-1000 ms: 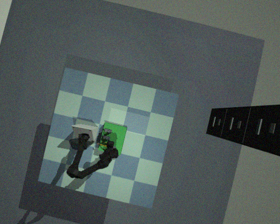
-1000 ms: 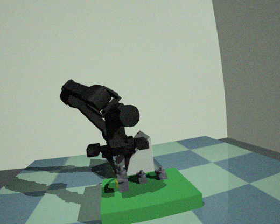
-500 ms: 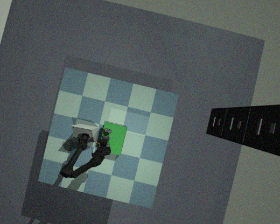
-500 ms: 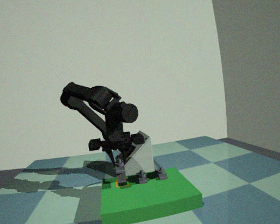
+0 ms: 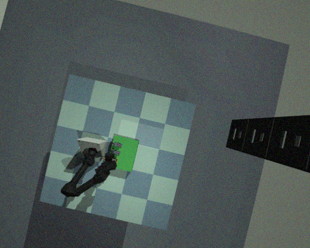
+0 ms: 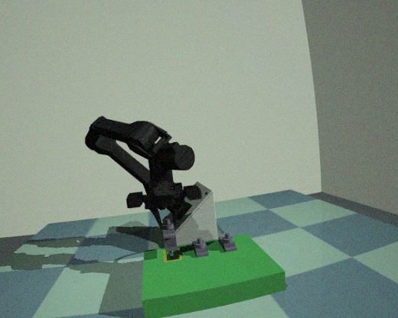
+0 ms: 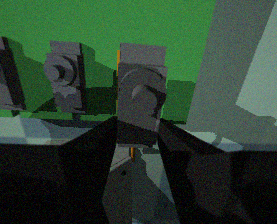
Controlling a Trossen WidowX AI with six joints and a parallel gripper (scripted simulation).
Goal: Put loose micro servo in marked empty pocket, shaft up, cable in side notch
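Right now the green deck is 130 mm ahead of my gripper tip, 100 mm below it and 60 mm to the left of it.
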